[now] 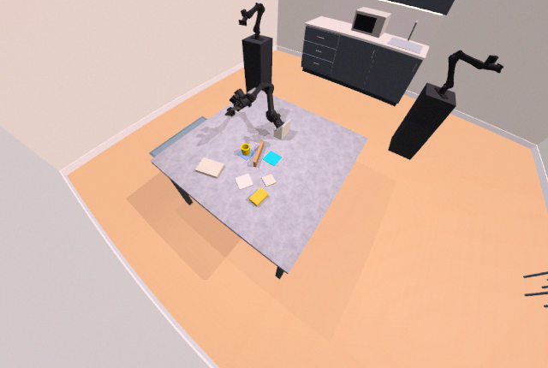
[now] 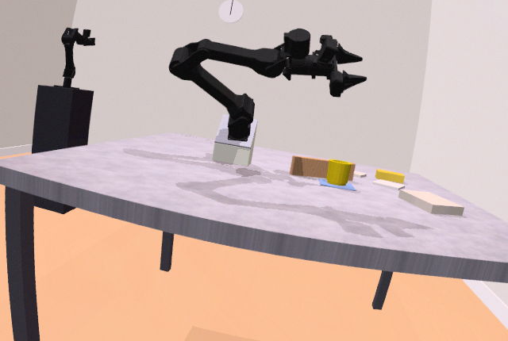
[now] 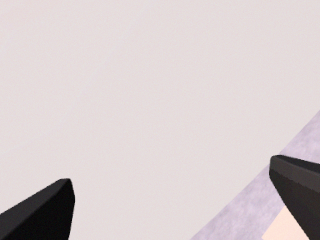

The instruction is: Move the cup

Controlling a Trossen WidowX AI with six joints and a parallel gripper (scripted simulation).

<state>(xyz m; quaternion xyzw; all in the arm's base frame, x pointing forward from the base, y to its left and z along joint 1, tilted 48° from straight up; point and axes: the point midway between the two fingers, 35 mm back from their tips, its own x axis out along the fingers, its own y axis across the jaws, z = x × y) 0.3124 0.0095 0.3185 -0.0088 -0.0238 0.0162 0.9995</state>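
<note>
My gripper tip is 1 cm past the yellow cup, 12 cm to the right of it and 31 cm above it. Also, from my gripper tip: light blue pad: 11 cm to the left, 35 cm below; green marble: 11 cm to the left, 33 cm below; blue marble: 13 cm to the left, 33 cm below.
</note>
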